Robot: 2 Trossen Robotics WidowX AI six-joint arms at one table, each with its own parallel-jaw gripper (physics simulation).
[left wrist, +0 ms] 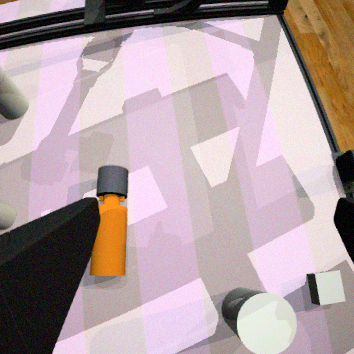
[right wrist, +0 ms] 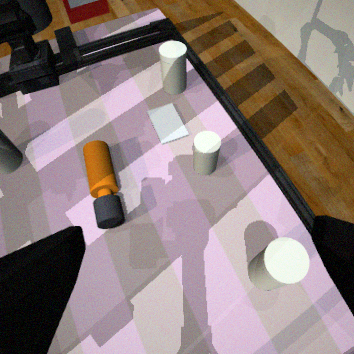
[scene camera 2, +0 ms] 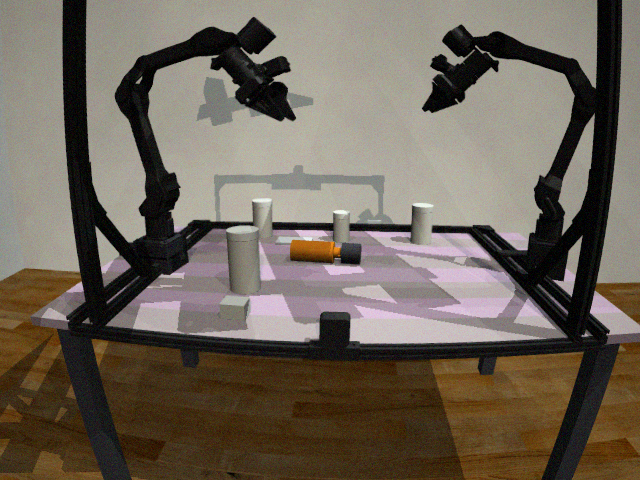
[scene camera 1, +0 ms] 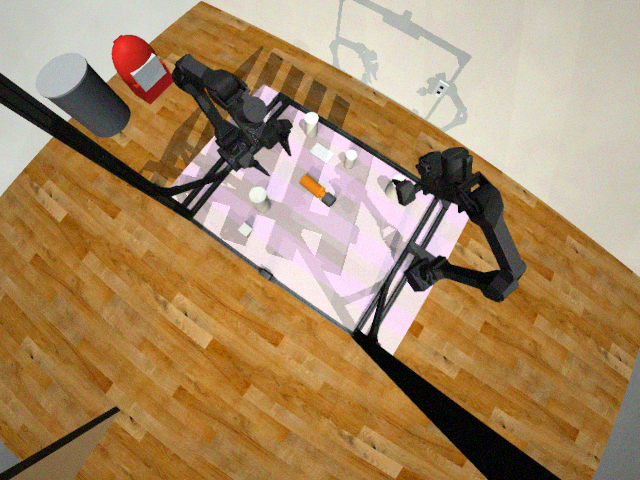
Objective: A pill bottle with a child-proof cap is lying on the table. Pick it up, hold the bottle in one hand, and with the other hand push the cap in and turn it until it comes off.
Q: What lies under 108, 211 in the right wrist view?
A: A dark cap.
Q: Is my left gripper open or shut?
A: Open.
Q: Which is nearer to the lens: the small white block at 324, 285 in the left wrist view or the orange pill bottle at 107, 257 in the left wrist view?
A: The orange pill bottle.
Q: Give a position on a dark cap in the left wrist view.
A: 111, 179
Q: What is my left gripper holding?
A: Nothing.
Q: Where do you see an orange pill bottle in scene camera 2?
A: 300, 250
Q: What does the small white block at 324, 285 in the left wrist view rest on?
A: The table.
